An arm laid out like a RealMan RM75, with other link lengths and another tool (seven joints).
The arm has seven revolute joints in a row. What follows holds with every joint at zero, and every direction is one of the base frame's.
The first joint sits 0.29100 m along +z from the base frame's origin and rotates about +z.
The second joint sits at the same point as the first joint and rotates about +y.
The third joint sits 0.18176 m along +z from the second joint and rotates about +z.
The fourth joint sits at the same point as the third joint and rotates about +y.
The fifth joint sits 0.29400 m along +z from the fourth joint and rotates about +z.
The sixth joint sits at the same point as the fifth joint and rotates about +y.
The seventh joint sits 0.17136 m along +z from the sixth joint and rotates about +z.
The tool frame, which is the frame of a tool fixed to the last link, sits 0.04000 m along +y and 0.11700 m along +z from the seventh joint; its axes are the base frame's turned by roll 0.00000, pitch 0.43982 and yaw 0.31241 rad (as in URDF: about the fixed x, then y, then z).
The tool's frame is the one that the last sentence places.
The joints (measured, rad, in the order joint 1, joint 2, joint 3, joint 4, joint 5, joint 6, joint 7), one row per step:
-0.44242 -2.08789 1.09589 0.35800 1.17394 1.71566 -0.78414
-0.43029 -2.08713 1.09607 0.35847 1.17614 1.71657 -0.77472
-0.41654 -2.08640 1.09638 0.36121 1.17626 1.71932 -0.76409
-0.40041 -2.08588 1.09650 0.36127 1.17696 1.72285 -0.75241
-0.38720 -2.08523 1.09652 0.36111 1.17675 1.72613 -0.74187
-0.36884 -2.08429 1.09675 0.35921 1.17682 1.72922 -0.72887
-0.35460 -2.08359 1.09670 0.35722 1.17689 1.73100 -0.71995
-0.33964 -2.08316 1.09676 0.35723 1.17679 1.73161 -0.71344
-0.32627 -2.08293 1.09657 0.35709 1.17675 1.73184 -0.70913
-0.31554 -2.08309 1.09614 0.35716 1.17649 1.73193 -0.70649
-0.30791 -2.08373 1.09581 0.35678 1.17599 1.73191 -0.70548
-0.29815 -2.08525 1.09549 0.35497 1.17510 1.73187 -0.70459
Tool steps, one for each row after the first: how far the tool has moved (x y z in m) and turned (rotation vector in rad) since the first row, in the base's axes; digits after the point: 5 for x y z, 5 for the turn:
-0.00444 -0.00163 -0.00046 0.00639 0.00543 0.00599
-0.00866 -0.00330 0.00001 0.01601 0.00953 0.01043
-0.01393 -0.00583 0.00001 0.02438 0.01320 0.01814
-0.01823 -0.00789 0.00024 0.03249 0.01608 0.02418
-0.02460 -0.01082 0.00007 0.04125 0.02035 0.03555
-0.02964 -0.01307 -0.00013 0.04702 0.02344 0.04590
-0.03463 -0.01505 -0.00016 0.05209 0.02650 0.05743
-0.03908 -0.01681 -0.00019 0.05546 0.02863 0.06889
-0.04250 -0.01817 -0.00014 0.05789 0.02959 0.07861
-0.04480 -0.01919 -0.00020 0.05877 0.02917 0.08645
-0.04767 -0.02073 -0.00060 0.05868 0.02736 0.09775

